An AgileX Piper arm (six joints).
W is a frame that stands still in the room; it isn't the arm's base.
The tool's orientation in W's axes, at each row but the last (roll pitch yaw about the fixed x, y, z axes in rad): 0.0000, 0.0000, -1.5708; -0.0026, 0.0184, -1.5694; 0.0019, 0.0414, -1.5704; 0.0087, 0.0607, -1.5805
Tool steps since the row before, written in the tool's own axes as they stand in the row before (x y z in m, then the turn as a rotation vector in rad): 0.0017, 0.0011, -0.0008, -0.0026, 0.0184, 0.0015; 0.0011, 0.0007, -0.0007, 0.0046, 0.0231, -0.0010; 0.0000, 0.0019, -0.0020, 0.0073, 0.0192, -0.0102; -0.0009, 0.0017, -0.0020, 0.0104, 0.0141, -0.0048
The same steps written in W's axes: 0.0011, -0.0017, -0.0008, 0.0184, 0.0026, 0.0015; 0.0007, -0.0011, -0.0007, 0.0231, -0.0045, -0.0011; 0.0019, 0.0001, -0.0020, 0.0192, -0.0069, -0.0105; 0.0017, 0.0010, -0.0019, 0.0140, -0.0102, -0.0053
